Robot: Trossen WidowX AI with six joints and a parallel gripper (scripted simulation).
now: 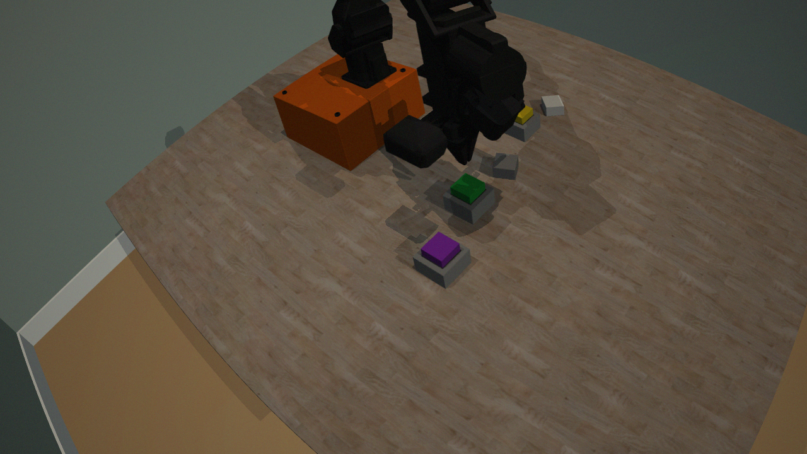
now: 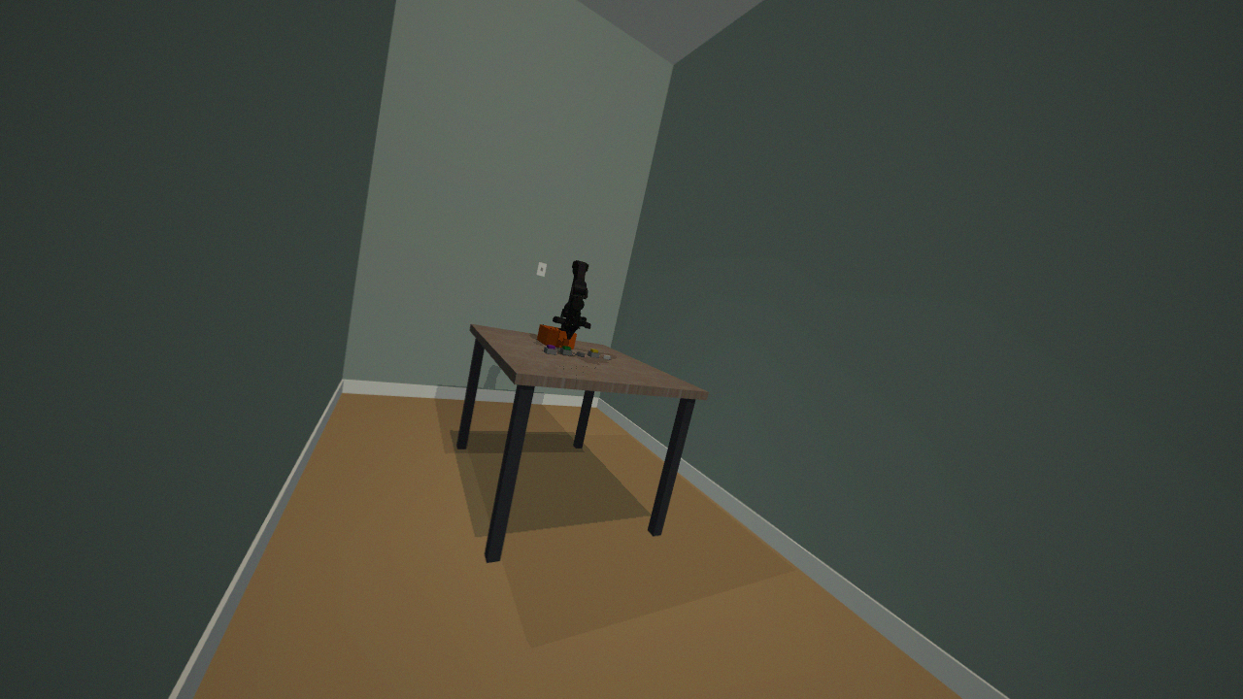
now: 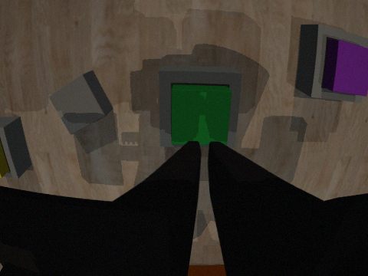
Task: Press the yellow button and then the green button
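My gripper tip is now 4 cm above the green button. The rest, counted from my gripper tip: purple button: 10 cm to the right, 4 cm below, 4 cm ahead; yellow button: 17 cm to the left, 4 cm below, 4 cm behind; grey block: 8 cm to the left, 7 cm below.
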